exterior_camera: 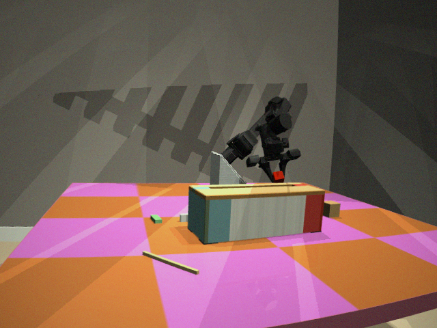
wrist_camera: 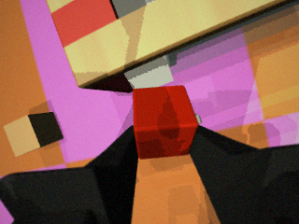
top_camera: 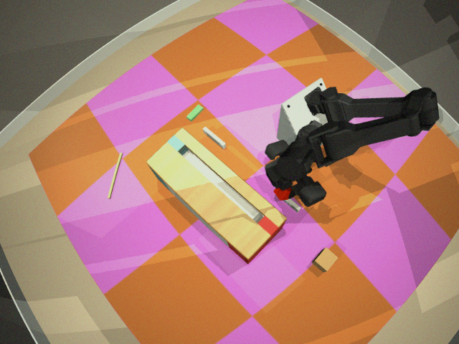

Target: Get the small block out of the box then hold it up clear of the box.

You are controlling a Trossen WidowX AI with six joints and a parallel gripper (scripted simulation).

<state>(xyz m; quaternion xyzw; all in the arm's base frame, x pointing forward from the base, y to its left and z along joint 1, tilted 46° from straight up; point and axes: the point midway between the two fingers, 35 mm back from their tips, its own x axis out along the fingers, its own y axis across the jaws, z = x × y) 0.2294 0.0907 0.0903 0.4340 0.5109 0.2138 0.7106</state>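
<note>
Right now the small red block is 2 cm above my gripper tip and 1 cm ahead of it. Also, from my gripper tip: tan cube: 21 cm to the left, 10 cm below, 2 cm ahead; then thin wooden stick: 41 cm to the right, 34 cm ahead, 12 cm below.
</note>
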